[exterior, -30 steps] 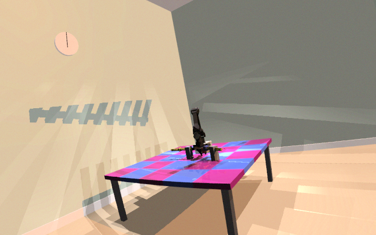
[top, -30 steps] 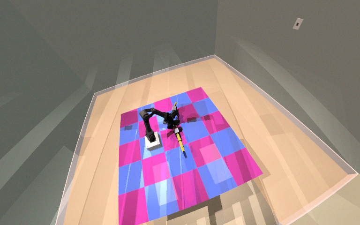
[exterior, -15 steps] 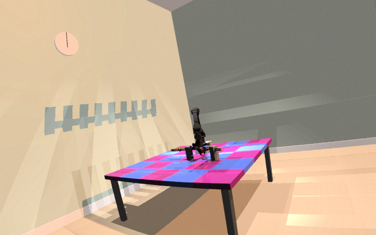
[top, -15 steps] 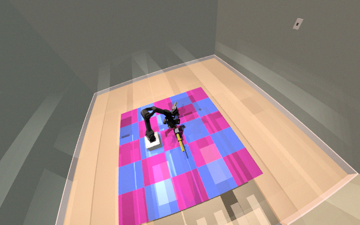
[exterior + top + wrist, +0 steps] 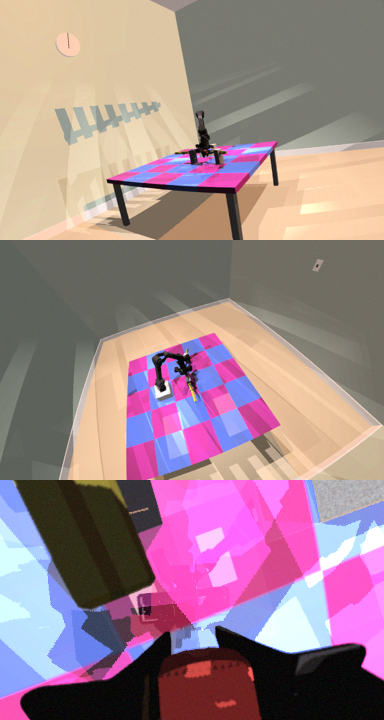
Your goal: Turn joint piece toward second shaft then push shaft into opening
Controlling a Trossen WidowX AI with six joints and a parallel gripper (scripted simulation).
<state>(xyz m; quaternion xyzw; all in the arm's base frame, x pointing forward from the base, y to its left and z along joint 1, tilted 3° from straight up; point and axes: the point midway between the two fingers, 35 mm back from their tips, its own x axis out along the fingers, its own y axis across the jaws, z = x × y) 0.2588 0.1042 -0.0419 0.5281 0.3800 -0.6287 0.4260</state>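
The red-orange joint piece is 10 mm ahead of my gripper tip, 20 mm to the left of it and 50 mm above it.
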